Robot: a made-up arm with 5 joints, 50 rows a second.
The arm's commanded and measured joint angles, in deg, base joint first. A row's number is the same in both.
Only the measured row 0 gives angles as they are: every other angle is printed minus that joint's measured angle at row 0.
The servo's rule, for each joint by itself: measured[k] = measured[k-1] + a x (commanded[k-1-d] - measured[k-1]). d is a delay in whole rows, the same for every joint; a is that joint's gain. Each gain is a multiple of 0.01, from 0.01 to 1. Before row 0 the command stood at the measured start. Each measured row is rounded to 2 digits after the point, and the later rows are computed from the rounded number. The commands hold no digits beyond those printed.
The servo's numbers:
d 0
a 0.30 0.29 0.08 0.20 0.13
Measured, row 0:
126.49 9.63 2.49 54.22 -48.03
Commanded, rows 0 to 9:
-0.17 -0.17 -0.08 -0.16 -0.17
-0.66 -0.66 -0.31 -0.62 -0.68
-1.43 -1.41 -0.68 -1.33 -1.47
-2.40 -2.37 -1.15 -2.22 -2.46
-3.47 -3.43 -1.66 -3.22 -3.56
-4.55 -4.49 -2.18 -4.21 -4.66
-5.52 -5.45 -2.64 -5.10 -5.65
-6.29 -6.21 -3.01 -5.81 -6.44
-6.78 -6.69 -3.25 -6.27 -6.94
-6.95 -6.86 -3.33 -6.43 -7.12
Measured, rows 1 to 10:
-0.05 -0.05 -0.01 -0.03 -0.02
-0.23 -0.23 -0.03 -0.15 -0.11
-0.59 -0.57 -0.08 -0.39 -0.29
-1.13 -1.09 -0.17 -0.76 -0.57
-1.83 -1.77 -0.29 -1.25 -0.96
-2.65 -2.56 -0.44 -1.84 -1.44
-3.51 -3.40 -0.62 -2.49 -1.99
-4.34 -4.21 -0.81 -3.15 -2.57
-5.07 -4.93 -1.01 -3.77 -3.14
-5.63 -5.49 -1.20 -4.30 -3.66

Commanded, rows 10 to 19:
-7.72 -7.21 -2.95 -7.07 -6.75
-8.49 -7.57 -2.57 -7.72 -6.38
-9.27 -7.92 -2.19 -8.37 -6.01
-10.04 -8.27 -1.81 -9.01 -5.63
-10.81 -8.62 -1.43 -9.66 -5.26
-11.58 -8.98 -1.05 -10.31 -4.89
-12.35 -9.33 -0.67 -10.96 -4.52
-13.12 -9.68 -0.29 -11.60 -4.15
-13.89 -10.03 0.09 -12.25 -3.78
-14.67 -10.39 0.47 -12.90 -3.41
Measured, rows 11 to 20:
-6.26 -5.99 -1.34 -4.85 -4.06
-6.93 -6.45 -1.44 -5.42 -4.36
-7.63 -6.88 -1.50 -6.01 -4.57
-8.35 -7.28 -1.52 -6.61 -4.71
-9.09 -7.67 -1.51 -7.22 -4.78
-9.84 -8.05 -1.47 -7.84 -4.79
-10.59 -8.42 -1.41 -8.46 -4.75
-11.35 -8.79 -1.32 -9.09 -4.67
-12.11 -9.15 -1.21 -9.72 -4.55
-12.88 -9.51 -1.08 -10.36 -4.40

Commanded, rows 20 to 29:
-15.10 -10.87 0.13 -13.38 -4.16
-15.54 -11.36 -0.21 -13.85 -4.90
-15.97 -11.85 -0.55 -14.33 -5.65
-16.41 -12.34 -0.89 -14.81 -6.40
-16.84 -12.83 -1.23 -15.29 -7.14
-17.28 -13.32 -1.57 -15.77 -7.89
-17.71 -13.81 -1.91 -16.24 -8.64
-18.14 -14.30 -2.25 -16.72 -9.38
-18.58 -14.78 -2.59 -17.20 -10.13
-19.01 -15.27 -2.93 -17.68 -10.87
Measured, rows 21 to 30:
-13.55 -9.90 -0.98 -10.96 -4.37
-14.15 -10.32 -0.92 -11.54 -4.44
-14.70 -10.76 -0.89 -12.10 -4.60
-15.21 -11.22 -0.89 -12.64 -4.83
-15.70 -11.69 -0.92 -13.17 -5.13
-16.17 -12.16 -0.97 -13.69 -5.49
-16.63 -12.64 -1.05 -14.20 -5.90
-17.08 -13.12 -1.15 -14.70 -6.35
-17.53 -13.60 -1.27 -15.20 -6.84
-17.97 -14.08 -1.40 -15.70 -7.36

